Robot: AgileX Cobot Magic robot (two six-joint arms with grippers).
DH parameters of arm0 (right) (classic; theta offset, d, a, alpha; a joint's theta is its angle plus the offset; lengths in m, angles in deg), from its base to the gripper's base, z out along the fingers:
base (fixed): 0 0 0 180
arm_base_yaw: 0 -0.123 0 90
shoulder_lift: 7.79 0 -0.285 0
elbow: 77.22 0 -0.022 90
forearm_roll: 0 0.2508 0 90
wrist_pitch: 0 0 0.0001 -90
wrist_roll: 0 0.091 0 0
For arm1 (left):
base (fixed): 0 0 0 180
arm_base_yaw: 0 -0.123 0 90
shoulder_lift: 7.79 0 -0.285 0
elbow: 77.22 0 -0.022 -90
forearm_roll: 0 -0.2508 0 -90
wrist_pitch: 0 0 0.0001 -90
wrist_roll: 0 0.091 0 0
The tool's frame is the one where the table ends.
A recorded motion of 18 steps. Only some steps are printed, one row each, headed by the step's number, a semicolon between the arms.
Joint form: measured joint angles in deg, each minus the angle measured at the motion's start. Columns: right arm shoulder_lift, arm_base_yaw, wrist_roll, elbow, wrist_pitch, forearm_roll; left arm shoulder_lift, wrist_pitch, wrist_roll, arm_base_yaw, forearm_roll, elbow.
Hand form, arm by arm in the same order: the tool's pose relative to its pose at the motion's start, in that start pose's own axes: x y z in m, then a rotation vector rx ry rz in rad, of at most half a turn. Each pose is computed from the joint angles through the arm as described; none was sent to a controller.
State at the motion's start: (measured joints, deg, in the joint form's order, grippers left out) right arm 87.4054 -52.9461 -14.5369 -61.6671 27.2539 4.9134; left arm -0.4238 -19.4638 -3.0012 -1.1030 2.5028 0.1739
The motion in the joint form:
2: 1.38 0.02 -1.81 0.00 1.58 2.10; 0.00 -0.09 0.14 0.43 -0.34 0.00
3: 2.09 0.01 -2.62 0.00 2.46 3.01; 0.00 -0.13 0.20 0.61 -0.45 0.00
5: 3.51 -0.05 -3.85 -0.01 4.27 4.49; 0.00 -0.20 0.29 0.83 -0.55 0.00
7: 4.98 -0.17 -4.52 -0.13 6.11 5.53; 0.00 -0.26 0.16 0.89 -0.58 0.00
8: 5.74 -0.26 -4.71 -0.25 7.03 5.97; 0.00 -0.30 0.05 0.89 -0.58 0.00
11: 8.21 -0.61 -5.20 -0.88 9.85 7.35; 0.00 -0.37 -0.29 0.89 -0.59 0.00
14: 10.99 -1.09 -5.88 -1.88 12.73 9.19; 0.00 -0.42 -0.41 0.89 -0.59 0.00
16: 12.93 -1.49 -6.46 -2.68 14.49 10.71; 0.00 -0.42 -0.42 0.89 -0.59 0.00
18: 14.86 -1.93 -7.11 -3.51 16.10 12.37; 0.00 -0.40 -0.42 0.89 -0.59 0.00
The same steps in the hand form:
2: 0.0071 -0.0005 0.0043 0.0200 0.0017 -0.0005; 0.0002 -0.0002 0.0000 0.0052 0.0021 0.0099
3: 0.0106 -0.0006 0.0065 0.0295 0.0014 -0.0015; 0.0002 -0.0003 0.0000 0.0075 0.0031 0.0135
5: 0.0176 -0.0004 0.0106 0.0463 -0.0007 -0.0026; 0.0004 -0.0005 0.0000 0.0106 0.0046 0.0177
7: 0.0243 0.0005 0.0149 0.0596 -0.0053 -0.0010; 0.0005 -0.0005 0.0000 0.0114 0.0057 0.0162
8: 0.0274 0.0011 0.0172 0.0653 -0.0084 0.0011; 0.0005 -0.0005 0.0000 0.0113 0.0064 0.0143
11: 0.0369 0.0036 0.0248 0.0834 -0.0199 0.0089; 0.0007 -0.0005 0.0000 0.0112 0.0077 0.0085
14: 0.0469 0.0066 0.0333 0.1061 -0.0315 0.0187; 0.0007 -0.0005 0.0000 0.0111 0.0086 0.0064
16: 0.0541 0.0090 0.0392 0.1231 -0.0359 0.0265; 0.0007 -0.0005 0.0000 0.0111 0.0086 0.0062
18: 0.0616 0.0116 0.0448 0.1409 -0.0375 0.0343; 0.0007 -0.0005 0.0000 0.0111 0.0082 0.0062

